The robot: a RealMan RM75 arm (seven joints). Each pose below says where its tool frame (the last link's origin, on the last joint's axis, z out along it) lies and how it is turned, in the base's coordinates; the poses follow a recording.
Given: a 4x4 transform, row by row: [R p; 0 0 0 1], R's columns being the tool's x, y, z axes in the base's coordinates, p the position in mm. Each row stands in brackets.
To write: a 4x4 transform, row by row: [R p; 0 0 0 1], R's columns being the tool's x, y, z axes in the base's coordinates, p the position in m. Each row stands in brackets. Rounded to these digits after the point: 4 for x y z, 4 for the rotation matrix.
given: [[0.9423 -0.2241 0.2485 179.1], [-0.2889 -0.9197 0.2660 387.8], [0.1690 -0.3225 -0.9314 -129.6], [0 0 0 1]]
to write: [[0.9423 -0.2241 0.2485 0.1791], [-0.2889 -0.9197 0.2660 0.3878], [0.1690 -0.3225 -0.9314 -0.1296], [0 0 0 1]]
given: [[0.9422 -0.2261 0.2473 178.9], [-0.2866 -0.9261 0.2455 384.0], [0.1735 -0.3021 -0.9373 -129.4], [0 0 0 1]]
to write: [[0.9422 -0.2261 0.2473 0.1789], [-0.2866 -0.9261 0.2455 0.3840], [0.1735 -0.3021 -0.9373 -0.1294], [0 0 0 1]]
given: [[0.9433 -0.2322 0.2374 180.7], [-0.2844 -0.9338 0.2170 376.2], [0.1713 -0.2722 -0.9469 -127.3], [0 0 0 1]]
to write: [[0.9433 -0.2322 0.2374 0.1807], [-0.2844 -0.9338 0.2170 0.3762], [0.1713 -0.2722 -0.9469 -0.1273], [0 0 0 1]]
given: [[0.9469 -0.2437 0.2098 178.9], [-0.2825 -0.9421 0.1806 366.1], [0.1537 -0.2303 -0.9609 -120.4], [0 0 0 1]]
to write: [[0.9469 -0.2437 0.2098 0.1789], [-0.2825 -0.9421 0.1806 0.3661], [0.1537 -0.2303 -0.9609 -0.1204], [0 0 0 1]]
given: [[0.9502 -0.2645 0.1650 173.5], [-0.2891 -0.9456 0.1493 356.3], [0.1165 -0.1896 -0.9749 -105.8], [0 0 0 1]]
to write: [[0.9502 -0.2645 0.1650 0.1735], [-0.2891 -0.9456 0.1493 0.3563], [0.1165 -0.1896 -0.9749 -0.1058], [0 0 0 1]]
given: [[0.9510 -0.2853 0.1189 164.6], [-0.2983 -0.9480 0.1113 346.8], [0.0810 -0.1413 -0.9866 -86.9], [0 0 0 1]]
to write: [[0.9510 -0.2853 0.1189 0.1646], [-0.2983 -0.9480 0.1113 0.3468], [0.0810 -0.1413 -0.9866 -0.0869], [0 0 0 1]]
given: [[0.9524 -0.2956 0.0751 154.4], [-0.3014 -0.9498 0.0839 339.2], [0.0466 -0.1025 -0.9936 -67.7], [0 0 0 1]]
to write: [[0.9524 -0.2956 0.0751 0.1544], [-0.3014 -0.9498 0.0839 0.3392], [0.0466 -0.1025 -0.9936 -0.0677], [0 0 0 1]]
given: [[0.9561 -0.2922 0.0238 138.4], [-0.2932 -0.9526 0.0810 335.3], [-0.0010 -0.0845 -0.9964 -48.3], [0 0 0 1]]
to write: [[0.9561 -0.2922 0.0238 0.1384], [-0.2932 -0.9526 0.0810 0.3353], [-0.0010 -0.0845 -0.9964 -0.0483], [0 0 0 1]]
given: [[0.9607 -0.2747 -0.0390 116.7], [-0.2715 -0.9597 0.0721 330.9], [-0.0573 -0.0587 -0.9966 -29.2], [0 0 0 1]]
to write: [[0.9607 -0.2747 -0.0390 0.1167], [-0.2715 -0.9597 0.0721 0.3309], [-0.0573 -0.0587 -0.9966 -0.0292], [0 0 0 1]]
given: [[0.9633 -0.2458 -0.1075 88.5], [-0.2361 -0.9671 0.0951 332.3], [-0.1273 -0.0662 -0.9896 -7.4], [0 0 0 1]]
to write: [[0.9633 -0.2458 -0.1075 0.0885], [-0.2361 -0.9671 0.0951 0.3323], [-0.1273 -0.0662 -0.9896 -0.0074], [0 0 0 1]]
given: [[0.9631 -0.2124 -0.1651 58.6], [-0.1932 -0.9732 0.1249 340.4], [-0.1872 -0.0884 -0.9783 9.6], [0 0 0 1]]
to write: [[0.9631 -0.2124 -0.1651 0.0586], [-0.1932 -0.9732 0.1249 0.3404], [-0.1872 -0.0884 -0.9783 0.0096], [0 0 0 1]]
